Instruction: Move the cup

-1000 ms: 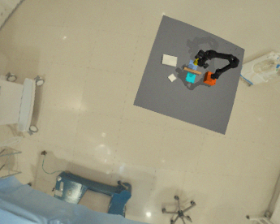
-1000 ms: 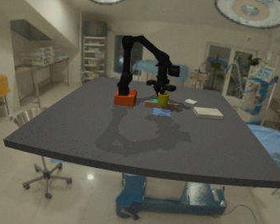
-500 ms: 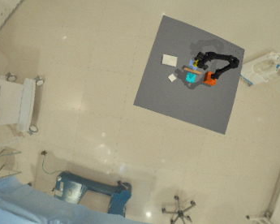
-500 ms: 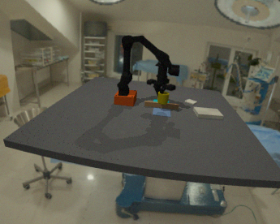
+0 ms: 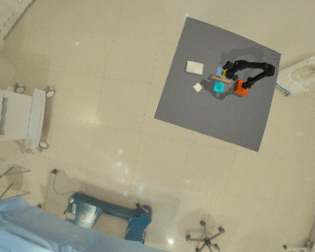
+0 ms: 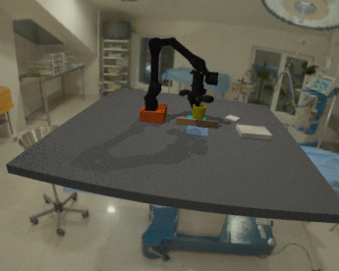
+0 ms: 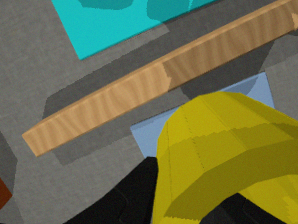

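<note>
Now: the cyan pad 12 cm to the left of my gripper tip, 10 cm below it and 1 cm ahead of it. Also, from my gripper tip: yellow cup: 2 cm to the right, 2 cm ahead; then green marble: 3 cm to the right, 3 cm ahead, 2 cm below; then wooden bar: 8 cm below, 3 cm to the left, 2 cm ahead.
</note>
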